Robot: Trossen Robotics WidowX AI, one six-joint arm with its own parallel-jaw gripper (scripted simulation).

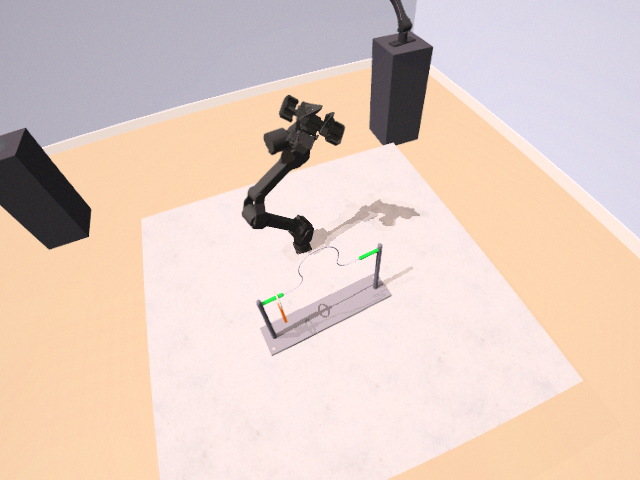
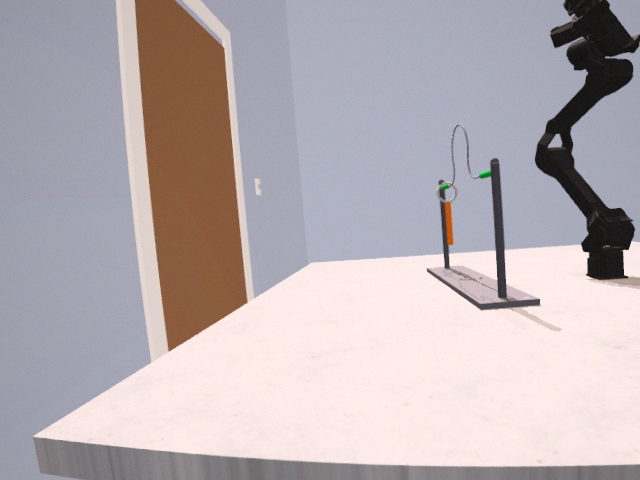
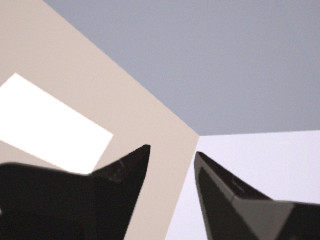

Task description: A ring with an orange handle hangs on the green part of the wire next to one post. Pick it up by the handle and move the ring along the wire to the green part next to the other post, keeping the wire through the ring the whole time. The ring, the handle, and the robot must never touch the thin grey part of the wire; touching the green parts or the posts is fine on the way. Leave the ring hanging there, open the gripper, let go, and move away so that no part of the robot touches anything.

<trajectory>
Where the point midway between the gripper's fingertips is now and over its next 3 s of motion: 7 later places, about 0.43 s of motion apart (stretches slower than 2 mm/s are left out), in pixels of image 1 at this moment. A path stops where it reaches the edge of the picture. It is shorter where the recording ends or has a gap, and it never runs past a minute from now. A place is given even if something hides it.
My gripper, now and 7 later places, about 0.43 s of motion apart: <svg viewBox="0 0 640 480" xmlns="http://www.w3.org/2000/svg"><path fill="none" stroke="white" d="M327 110L337 108L353 117L366 140L367 177L348 224L310 266L267 293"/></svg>
</trajectory>
